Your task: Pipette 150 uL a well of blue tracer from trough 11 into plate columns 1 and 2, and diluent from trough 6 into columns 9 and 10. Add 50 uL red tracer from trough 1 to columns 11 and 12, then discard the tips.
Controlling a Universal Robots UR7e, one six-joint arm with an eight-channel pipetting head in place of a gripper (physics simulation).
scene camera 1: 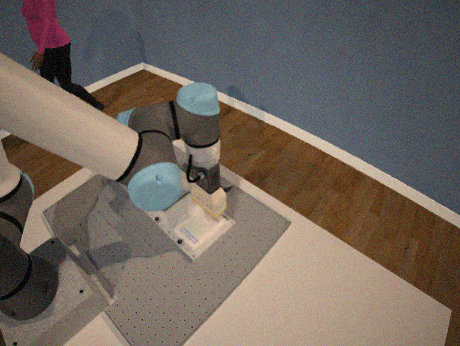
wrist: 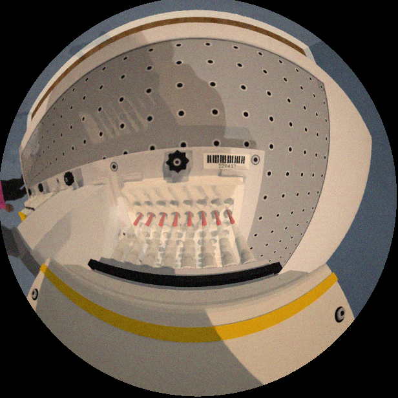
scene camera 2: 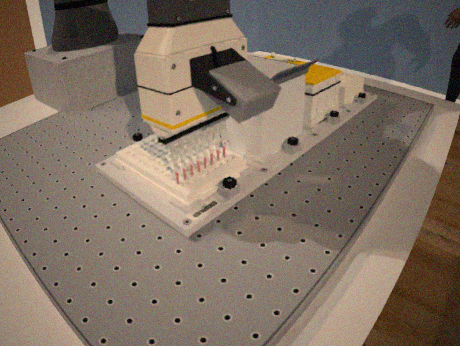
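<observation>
My pipetting head [scene camera 1: 212, 209] [scene camera 2: 201, 164] [wrist: 183, 220] stands low over the white well plate [scene camera 1: 207, 233] [scene camera 2: 175, 192] [wrist: 182, 184]. It carries a row of clear tips with red liquid in their lower ends. The tip ends are down at the wells near the plate's end beside the barcode; the exact column and whether they touch cannot be told. Blue wells [scene camera 1: 190, 233] show at one end of the plate in scene camera 1. The troughs [scene camera 2: 353, 88] stand at the far end of the base strip in scene camera 2; their contents are hidden.
A tall white bin [scene camera 2: 282, 122] [wrist: 75, 220] stands close beside the plate. Beyond it is a tip box with a yellow top [scene camera 2: 322, 75]. Black knobs [scene camera 2: 229, 182] [wrist: 177, 161] stick up along the strip. A person [scene camera 1: 47, 30] stands near the wall.
</observation>
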